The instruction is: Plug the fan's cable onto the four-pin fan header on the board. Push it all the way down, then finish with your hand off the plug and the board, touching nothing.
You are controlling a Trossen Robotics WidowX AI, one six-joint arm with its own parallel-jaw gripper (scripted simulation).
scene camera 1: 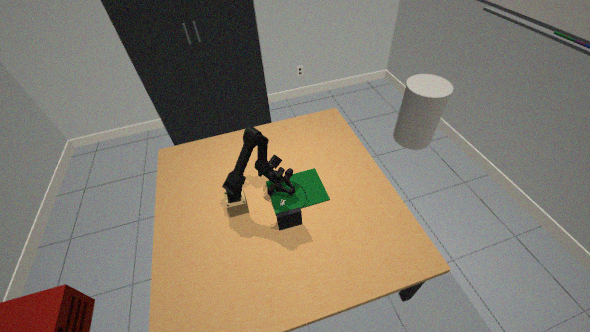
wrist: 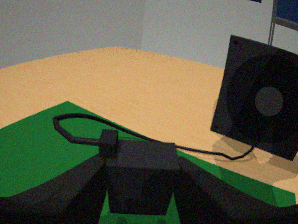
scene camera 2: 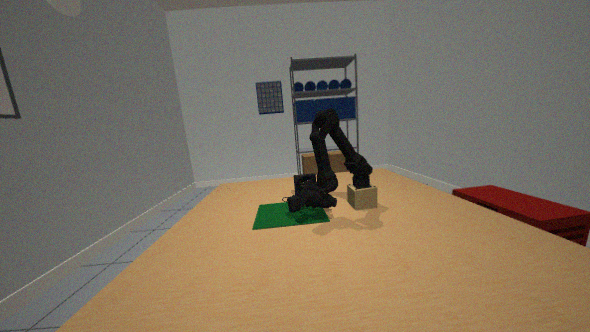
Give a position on a black fan plug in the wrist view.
140, 174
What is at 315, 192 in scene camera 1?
A green board.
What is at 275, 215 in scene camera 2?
A green board.
